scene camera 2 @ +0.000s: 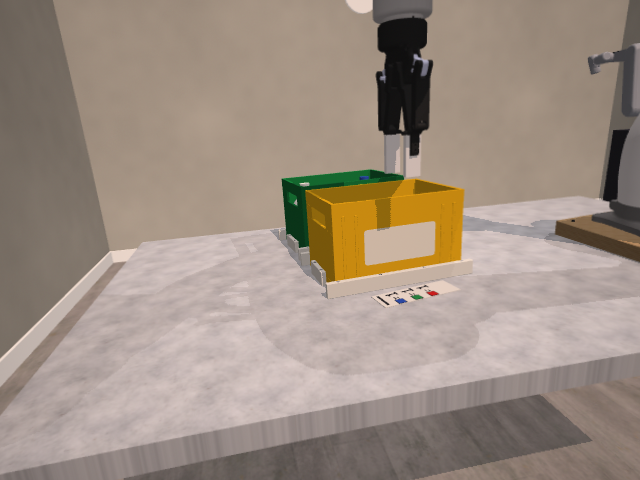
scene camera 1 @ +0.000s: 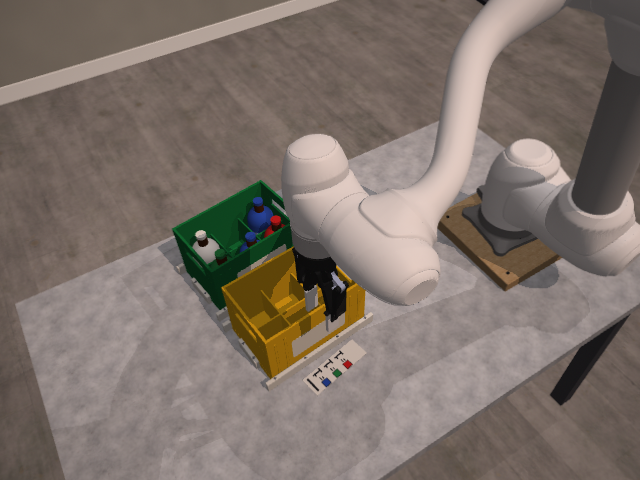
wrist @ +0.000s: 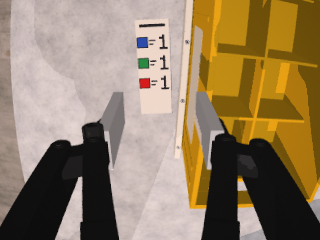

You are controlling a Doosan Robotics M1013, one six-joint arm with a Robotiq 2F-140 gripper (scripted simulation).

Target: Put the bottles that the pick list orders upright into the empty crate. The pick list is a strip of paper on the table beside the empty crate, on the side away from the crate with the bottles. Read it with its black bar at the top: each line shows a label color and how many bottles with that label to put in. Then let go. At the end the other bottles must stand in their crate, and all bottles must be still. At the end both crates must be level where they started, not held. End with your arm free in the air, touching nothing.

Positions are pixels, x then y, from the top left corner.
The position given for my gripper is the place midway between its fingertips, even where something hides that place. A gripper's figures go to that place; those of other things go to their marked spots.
Scene:
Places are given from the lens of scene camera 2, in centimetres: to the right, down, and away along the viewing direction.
my gripper [scene camera 2: 401, 174]: 14, -11, 69
green crate [scene camera 2: 296, 222]: -6, -4, 102
yellow crate [scene camera 2: 359, 230]: 7, -2, 74
The marked spots on the green crate and the yellow crate are 31 cm apart.

